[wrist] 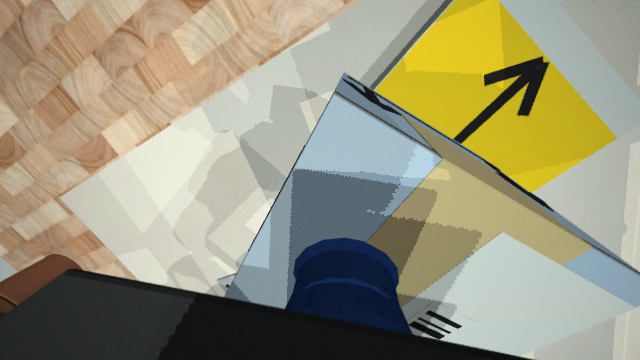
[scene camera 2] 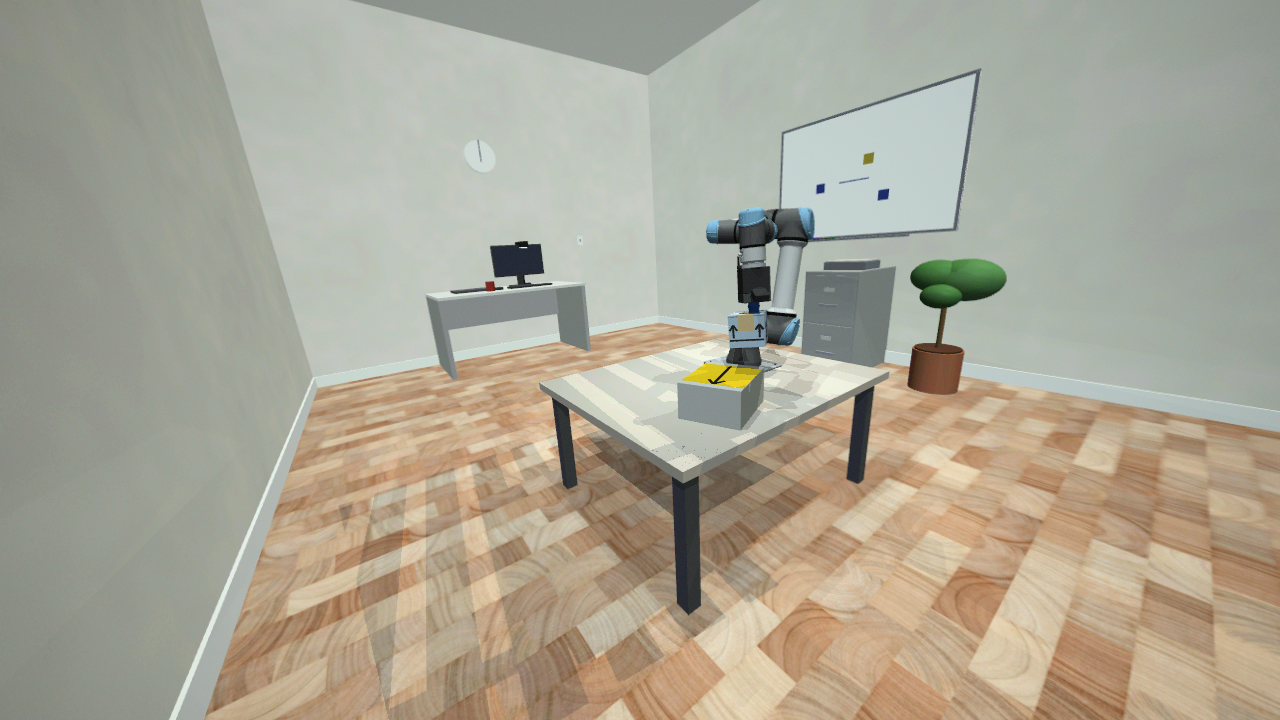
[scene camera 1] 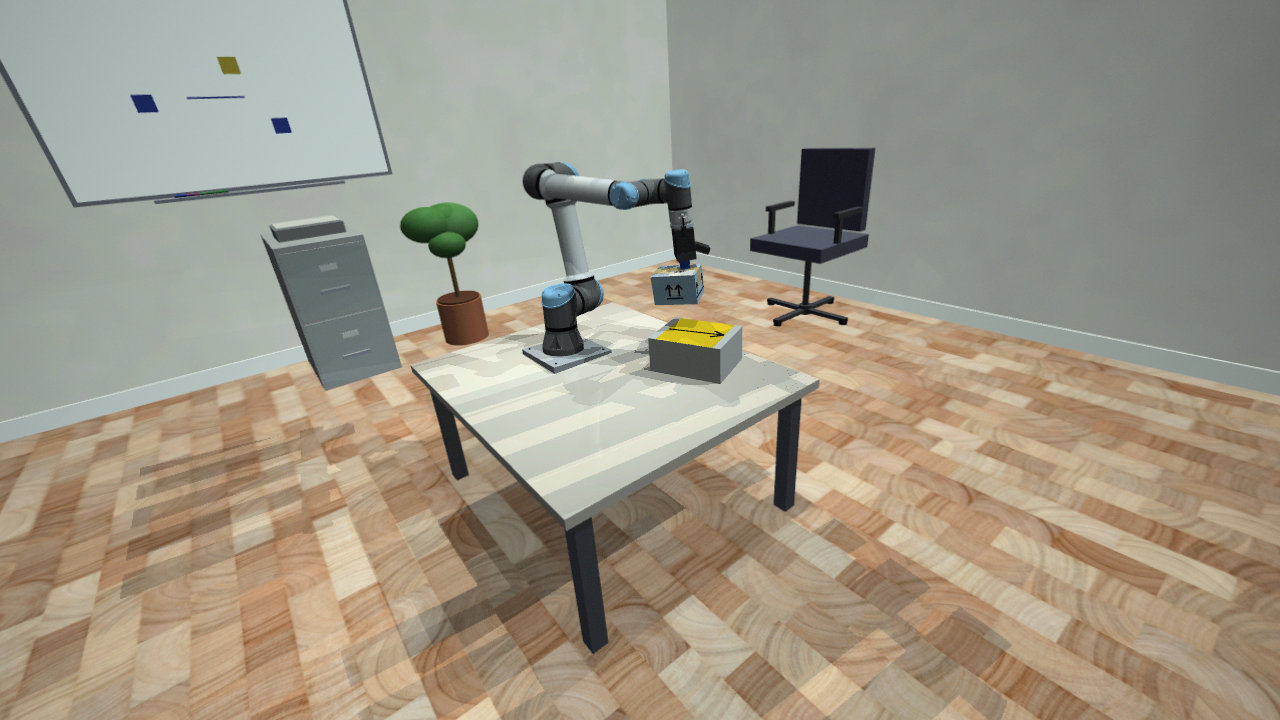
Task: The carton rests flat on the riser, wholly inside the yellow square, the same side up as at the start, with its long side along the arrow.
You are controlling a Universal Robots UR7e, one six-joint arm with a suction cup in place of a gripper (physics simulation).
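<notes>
The light blue carton (scene camera 1: 664, 290) (scene camera 2: 746, 332) (wrist: 325, 132), with tan tape and a white label on top, hangs from the blue suction cup of my gripper (scene camera 1: 684, 264) (scene camera 2: 753, 307) (wrist: 345, 280). It looks about level, its printed arrows pointing up. It is in the air, higher than the grey riser (scene camera 1: 682, 361) (scene camera 2: 708, 405) (wrist: 580, 45) and towards its arrow-tail side, apart from it. The yellow square (scene camera 1: 687, 340) (scene camera 2: 744, 377) (wrist: 435, 100) with its black arrow is on the riser's top. The tape runs roughly along that arrow. The carton hides part of the square in the wrist view.
The riser stands on the table (scene camera 1: 572, 465) (scene camera 2: 617, 402), near the arm's base (scene camera 1: 562, 340). The arm's raised links are behind the carton in scene camera 2. A cabinet (scene camera 1: 344, 304) (scene camera 2: 827, 313), a potted plant (scene camera 1: 462, 317) (scene camera 2: 935, 368) and a chair (scene camera 1: 810, 241) stand away from the table.
</notes>
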